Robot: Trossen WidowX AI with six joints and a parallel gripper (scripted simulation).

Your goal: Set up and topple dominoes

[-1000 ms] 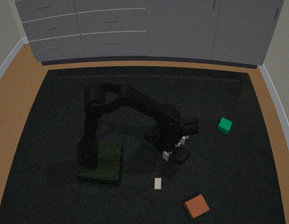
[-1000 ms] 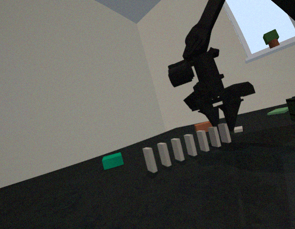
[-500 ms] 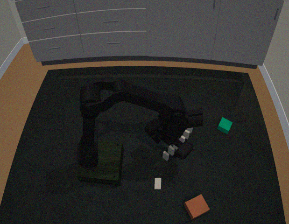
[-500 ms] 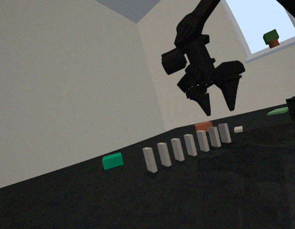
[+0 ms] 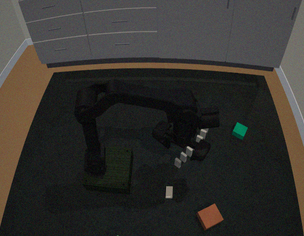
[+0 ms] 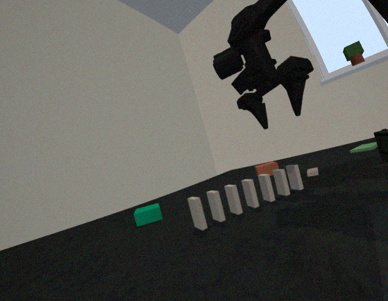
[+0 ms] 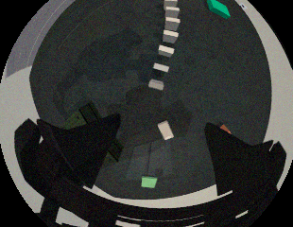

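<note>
My gripper tip is now 160 mm short of the orange block, 190 mm to the left of it and 120 mm above it. Also, from my gripper tip: green cube: 250 mm ahead, 230 mm to the left, 130 mm below.
</note>
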